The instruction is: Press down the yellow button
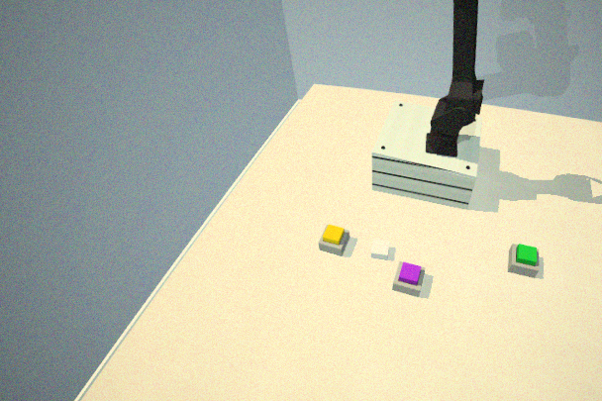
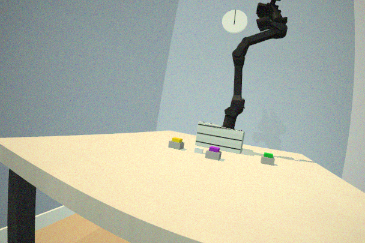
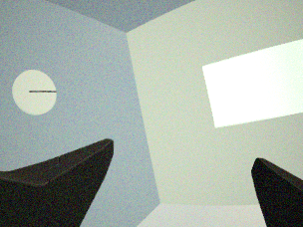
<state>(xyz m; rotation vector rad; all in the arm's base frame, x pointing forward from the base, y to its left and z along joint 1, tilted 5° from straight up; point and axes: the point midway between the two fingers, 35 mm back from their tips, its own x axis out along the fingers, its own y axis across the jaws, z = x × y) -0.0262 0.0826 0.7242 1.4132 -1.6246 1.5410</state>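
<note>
Now: gripper tip 26 cm short of the yellow button, 32 cm to the left of it and 82 cm above it. Round my gripper tip: green button 25 cm ahead, 4 cm to the left, 82 cm below; then purple button 32 cm ahead, 17 cm to the right, 82 cm below; then white block 26 cm ahead, 23 cm to the right, 84 cm below.
</note>
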